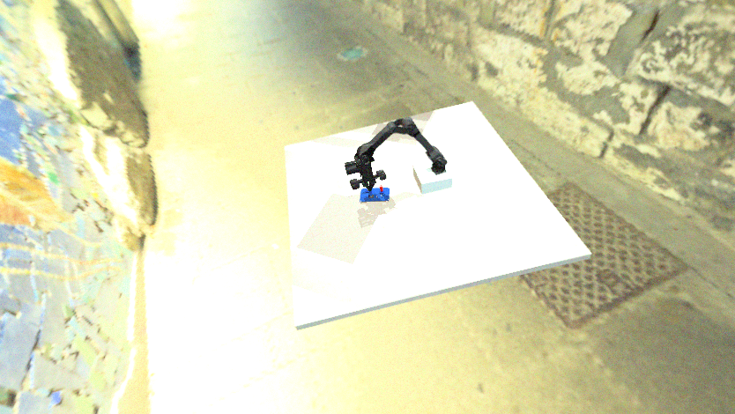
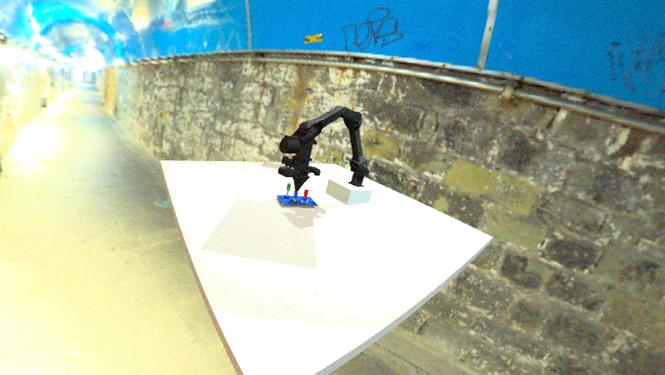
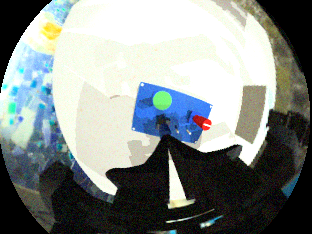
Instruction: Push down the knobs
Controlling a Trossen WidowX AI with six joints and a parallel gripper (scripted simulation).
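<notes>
The blue knob lies 20 mm below my gripper tip. Also, from my gripper tip: red knob (70 mm behind, 10 mm to the right, 10 mm below).
</notes>
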